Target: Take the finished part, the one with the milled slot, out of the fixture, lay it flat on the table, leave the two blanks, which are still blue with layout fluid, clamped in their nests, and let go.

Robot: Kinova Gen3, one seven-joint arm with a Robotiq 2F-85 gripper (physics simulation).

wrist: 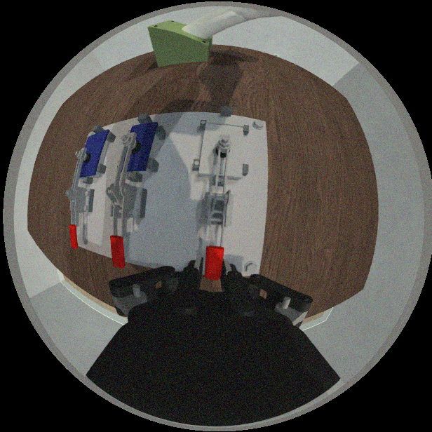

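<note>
The finished part (pixel 237 152), a pale plate, sits in the right nest of the white fixture plate (pixel 247 215). Its slot cannot be made out. The right toggle clamp (pixel 217 207) reaches over it, with its tip above the part. This clamp's red handle (pixel 214 262) points toward my gripper (pixel 211 265). My gripper is partly open, its fingertips on either side of the handle's end in the view, with a gap to each side. Two blue blanks (pixel 95 153) (pixel 143 147) sit in the left and middle nests under their own clamps.
The left clamp's red handle (pixel 73 236) and the middle clamp's red handle (pixel 117 251) stick out toward the near edge of the fixture. A green block (pixel 181 47) with a pale, rounded shape above it stands at the far side of the brown wooden table (pixel 320 175).
</note>
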